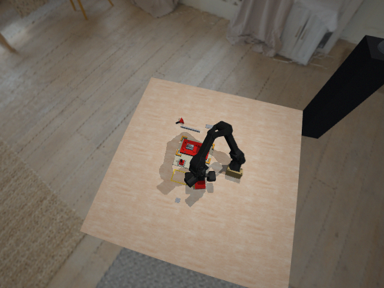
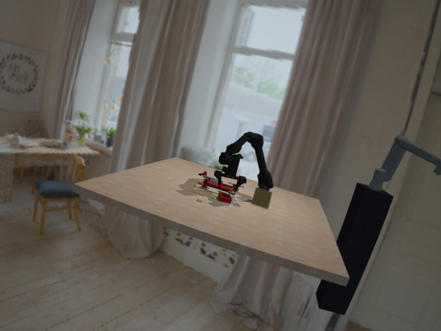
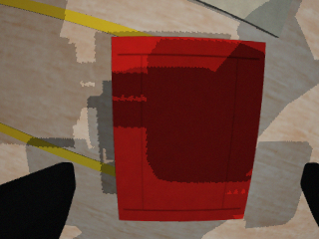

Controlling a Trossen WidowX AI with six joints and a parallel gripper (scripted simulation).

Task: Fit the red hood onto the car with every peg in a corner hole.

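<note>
The red hood is 4 cm below my gripper tip. Also, from my gripper tip: grey bar 38 cm to the right, 16 cm ahead, 5 cm below.
</note>
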